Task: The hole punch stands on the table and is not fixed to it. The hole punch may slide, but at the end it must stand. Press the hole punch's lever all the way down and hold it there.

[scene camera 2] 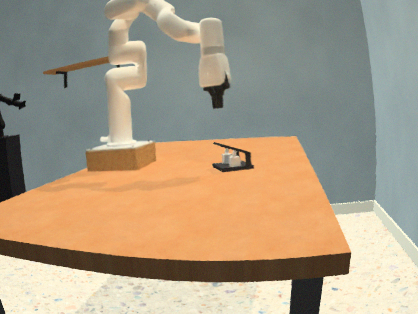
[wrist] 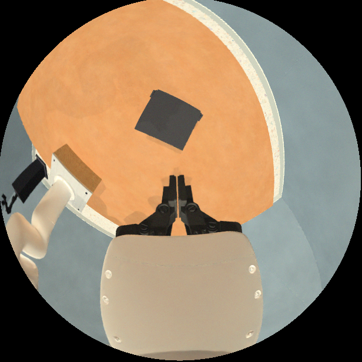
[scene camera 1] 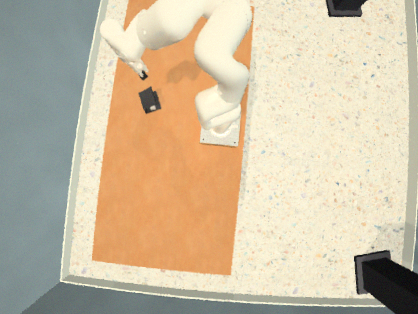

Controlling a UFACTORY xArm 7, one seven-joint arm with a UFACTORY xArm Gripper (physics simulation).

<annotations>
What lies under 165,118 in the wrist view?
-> A flat lever.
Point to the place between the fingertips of my gripper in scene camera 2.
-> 218,108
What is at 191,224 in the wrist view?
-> My gripper.
</annotations>
